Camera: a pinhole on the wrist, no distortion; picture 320 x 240 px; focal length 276.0 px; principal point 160.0 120.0 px. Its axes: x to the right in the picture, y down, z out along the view. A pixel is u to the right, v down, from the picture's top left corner.
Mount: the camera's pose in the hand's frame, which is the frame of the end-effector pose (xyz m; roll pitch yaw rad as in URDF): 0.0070 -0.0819 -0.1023 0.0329 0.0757 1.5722
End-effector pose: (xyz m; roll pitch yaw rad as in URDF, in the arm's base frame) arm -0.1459 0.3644 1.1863 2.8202 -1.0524 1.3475
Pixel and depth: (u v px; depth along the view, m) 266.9 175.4 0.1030
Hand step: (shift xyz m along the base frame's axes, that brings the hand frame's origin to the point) -0.0318 0.0099 -0.0134
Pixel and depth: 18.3 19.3 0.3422
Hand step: -0.0626 0.3616 -0.0283
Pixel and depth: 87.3 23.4 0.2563
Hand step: -0.0246 0.2268 -0.0020
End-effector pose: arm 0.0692 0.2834 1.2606 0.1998 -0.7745 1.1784
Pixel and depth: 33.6 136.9 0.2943
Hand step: 0.1698 -0.1917 0.1130
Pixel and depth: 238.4 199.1 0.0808
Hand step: 0.0488 -0.0058 -0.0329
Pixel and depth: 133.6 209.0 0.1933
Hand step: 0.0614 -0.1200 0.0193
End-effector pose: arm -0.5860 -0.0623 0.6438 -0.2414 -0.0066 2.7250
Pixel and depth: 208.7 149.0 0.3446
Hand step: -0.0071 -0.0641 0.2295
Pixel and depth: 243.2 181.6 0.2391
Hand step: 0.0201 -0.0521 0.1263
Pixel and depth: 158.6 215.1 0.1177
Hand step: 0.0547 0.0496 0.0333
